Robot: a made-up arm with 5 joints.
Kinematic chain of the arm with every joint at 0, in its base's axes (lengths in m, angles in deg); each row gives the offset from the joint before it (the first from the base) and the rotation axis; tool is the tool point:
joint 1: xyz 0 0 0.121 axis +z
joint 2: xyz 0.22 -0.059 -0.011 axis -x
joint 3: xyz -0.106 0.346 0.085 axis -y
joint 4: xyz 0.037 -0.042 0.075 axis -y
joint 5: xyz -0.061 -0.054 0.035 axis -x
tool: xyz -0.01 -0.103 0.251
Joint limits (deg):
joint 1: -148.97..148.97
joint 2: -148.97..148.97
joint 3: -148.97..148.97
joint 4: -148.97..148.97
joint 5: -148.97..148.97
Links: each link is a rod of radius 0.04 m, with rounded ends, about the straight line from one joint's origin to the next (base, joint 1, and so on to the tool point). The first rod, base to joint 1, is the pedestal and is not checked.
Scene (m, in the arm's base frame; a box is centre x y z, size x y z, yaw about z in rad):
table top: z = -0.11
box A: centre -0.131 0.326 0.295 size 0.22 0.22 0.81 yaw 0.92
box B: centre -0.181 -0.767 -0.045 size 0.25 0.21 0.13 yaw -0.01
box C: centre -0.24 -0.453 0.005 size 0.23 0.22 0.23 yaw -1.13
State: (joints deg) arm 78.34 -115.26 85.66 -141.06 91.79
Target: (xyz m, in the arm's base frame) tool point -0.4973 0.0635 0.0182
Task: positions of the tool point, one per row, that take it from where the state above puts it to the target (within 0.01 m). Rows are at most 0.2 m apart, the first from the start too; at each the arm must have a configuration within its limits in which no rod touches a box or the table.
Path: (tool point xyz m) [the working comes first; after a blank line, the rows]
Joints at the target: -74.87 -148.97 125.66 -93.02 32.78
Straight joint move there: touches box C.

1: 0.5170 -0.1612 0.4159
2: 0.4533 -0.3166 0.3811
3: 0.3394 -0.4394 0.3540
4: 0.1938 -0.5144 0.3372
5: 0.0396 -0.5362 0.3318
6: -0.1014 -0.5108 0.3381
7: -0.2383 -0.4805 0.2862
8: -0.3584 -0.4105 0.2318
9: -0.4499 -0.3089 0.1762
10: -0.5051 -0.1872 0.1210
11: -0.5204 -0.0587 0.0678
12: -0.4973 0.0635 0.0182

